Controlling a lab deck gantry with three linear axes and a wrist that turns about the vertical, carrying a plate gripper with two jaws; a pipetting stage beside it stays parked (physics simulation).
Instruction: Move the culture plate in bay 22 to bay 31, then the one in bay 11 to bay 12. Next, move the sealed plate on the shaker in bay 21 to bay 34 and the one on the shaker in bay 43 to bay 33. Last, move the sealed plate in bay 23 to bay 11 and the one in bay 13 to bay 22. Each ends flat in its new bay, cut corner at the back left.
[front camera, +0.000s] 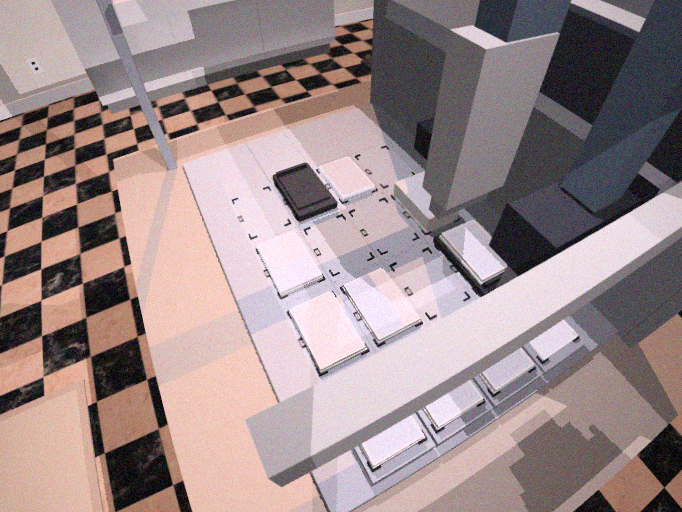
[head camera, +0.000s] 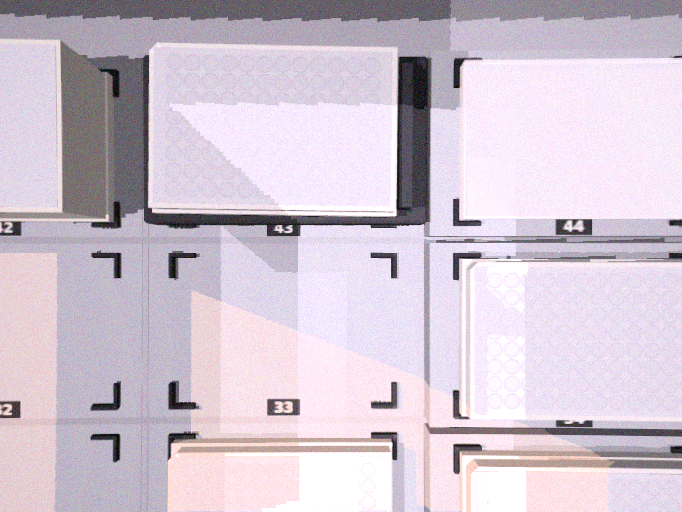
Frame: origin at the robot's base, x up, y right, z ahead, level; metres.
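Seen in the pictures: robot's base, origin of its link: (front camera: 233, 200).
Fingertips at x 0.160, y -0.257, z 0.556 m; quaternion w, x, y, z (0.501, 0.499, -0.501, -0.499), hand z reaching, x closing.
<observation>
Offsets run from my fingertips to a thing's top centre. "*": to the spot under its first point.
The sealed plate @[dx -0.123, dy -0.109, dz -0.164 m] (front camera: 473, 253) (head camera: 272, 129) of bay 43 lies on its dark shaker @[* dx -0.141, dy -0.110, dz -0.087 m] (head camera: 419, 137), cut corner at the back left. Bay 33 @[* dx -0.160, dy +0.015, dz -0.167 m] (front camera: 421, 283) (head camera: 282, 330) is empty. A plate @[dx -0.131, dy +0.000, dz +0.000 m] (front camera: 507, 370) (head camera: 572, 341) lies flat in bay 34, cut corner back left. One plate @[dx -0.146, dy +0.107, dz -0.164 m] (front camera: 381, 304) (head camera: 236, 479) is in bay 23, another @[dx -0.146, dy +0.214, dz -0.164 m] (front camera: 328, 330) in bay 13. Culture plates lie in bay 31 @[* dx -0.145, dy +0.001, dz -0.483 m] (front camera: 347, 177) and bay 12 @[* dx -0.145, dy +0.214, dz -0.322 m] (front camera: 289, 261). The bay 21 shaker @[dx -0.129, dy +0.106, dz -0.496 m] (front camera: 304, 190) is bare; bays 11 and 22 are empty. My gripper's dark body (front camera: 542, 220) is beyond the crossbeam; its jaws are hidden.
A tall pale box @[dx -0.118, dy -0.107, dz -0.328 m] (front camera: 413, 198) (head camera: 30, 126) stands in bay 42. Plates lie in bay 44 @[* dx -0.137, dy -0.103, dz +0.047 m] (front camera: 553, 340) (head camera: 572, 137), bay 24 @[* dx -0.131, dy +0.111, dz +0.048 m] (front camera: 453, 405) (head camera: 578, 490) and bay 14 @[* dx -0.131, dy +0.215, dz +0.046 m] (front camera: 392, 440). A pale crossbeam (front camera: 468, 336) spans the front view. The grey pipetting stage (front camera: 484, 121) hangs near bay 42.
</observation>
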